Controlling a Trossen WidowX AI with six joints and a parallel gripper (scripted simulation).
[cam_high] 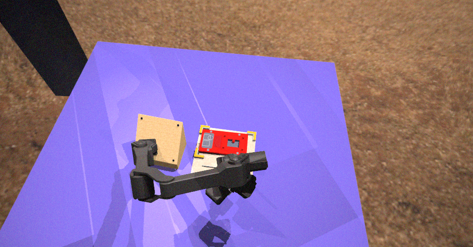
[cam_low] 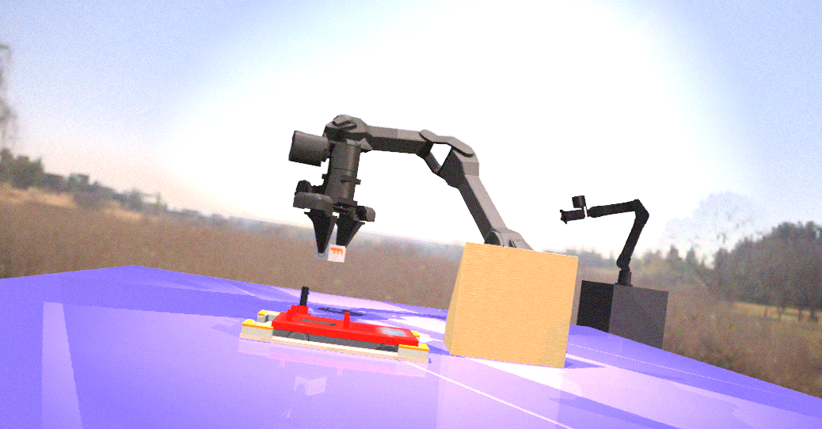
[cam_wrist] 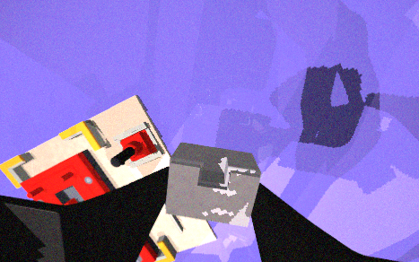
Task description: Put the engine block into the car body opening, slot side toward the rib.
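The black peg is 3 cm ahead of my gripper tip, 10 cm to the left of it and 8 cm below it. Also, from my gripper tip: grey engine block 1 cm above; then beige base plate 1 cm behind, 20 cm to the left, 11 cm below.
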